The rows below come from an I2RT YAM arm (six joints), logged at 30 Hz.
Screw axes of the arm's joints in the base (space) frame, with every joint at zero. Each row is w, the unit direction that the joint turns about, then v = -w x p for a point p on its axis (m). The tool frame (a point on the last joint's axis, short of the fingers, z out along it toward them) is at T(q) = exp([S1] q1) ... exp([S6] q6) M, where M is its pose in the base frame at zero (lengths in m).
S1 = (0, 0, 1, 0, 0, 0)
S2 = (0, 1, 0, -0.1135, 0, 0.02)
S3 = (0, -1, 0, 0.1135, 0, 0.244)
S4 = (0, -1, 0, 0.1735, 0, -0.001)
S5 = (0, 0, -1, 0, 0.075, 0)
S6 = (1, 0, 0, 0, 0.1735, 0)
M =
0 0 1 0.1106
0 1 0 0
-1 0 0 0.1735
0 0 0 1
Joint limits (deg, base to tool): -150..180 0..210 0..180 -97..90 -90..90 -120..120
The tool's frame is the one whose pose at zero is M.
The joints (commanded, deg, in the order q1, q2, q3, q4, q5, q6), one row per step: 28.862, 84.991, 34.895, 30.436, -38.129, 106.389; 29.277, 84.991, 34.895, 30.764, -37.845, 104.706; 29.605, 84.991, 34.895, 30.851, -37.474, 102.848; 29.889, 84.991, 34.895, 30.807, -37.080, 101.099; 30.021, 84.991, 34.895, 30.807, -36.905, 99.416; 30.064, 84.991, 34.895, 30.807, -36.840, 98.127
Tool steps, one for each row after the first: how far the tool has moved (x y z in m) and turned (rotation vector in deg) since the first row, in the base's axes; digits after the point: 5 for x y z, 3 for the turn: -0.00085, 0.00182, 0.00051, -0.513, -1.846, 0.590; -0.00155, 0.00317, 0.00061, -1.230, -3.651, 1.057; -0.00217, 0.00428, 0.00049, -1.983, -5.246, 1.435; -0.00246, 0.00481, 0.00047, -2.627, -6.785, 1.849; -0.00255, 0.00497, 0.00046, -3.100, -7.952, 2.172
